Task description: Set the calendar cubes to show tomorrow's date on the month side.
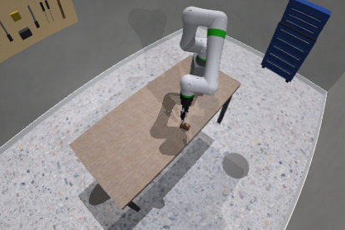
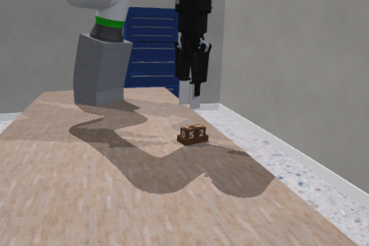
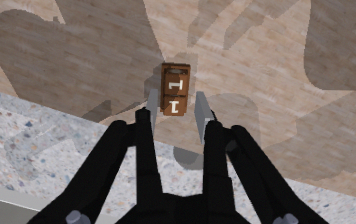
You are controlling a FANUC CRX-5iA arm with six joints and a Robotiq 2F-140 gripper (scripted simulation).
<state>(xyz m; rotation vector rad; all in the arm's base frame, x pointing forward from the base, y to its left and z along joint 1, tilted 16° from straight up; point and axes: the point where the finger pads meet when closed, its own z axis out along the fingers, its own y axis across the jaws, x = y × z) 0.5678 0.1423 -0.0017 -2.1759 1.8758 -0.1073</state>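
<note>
Now: hand 130 mm above the brown calendar tray and 20 mm to the right of it.
</note>
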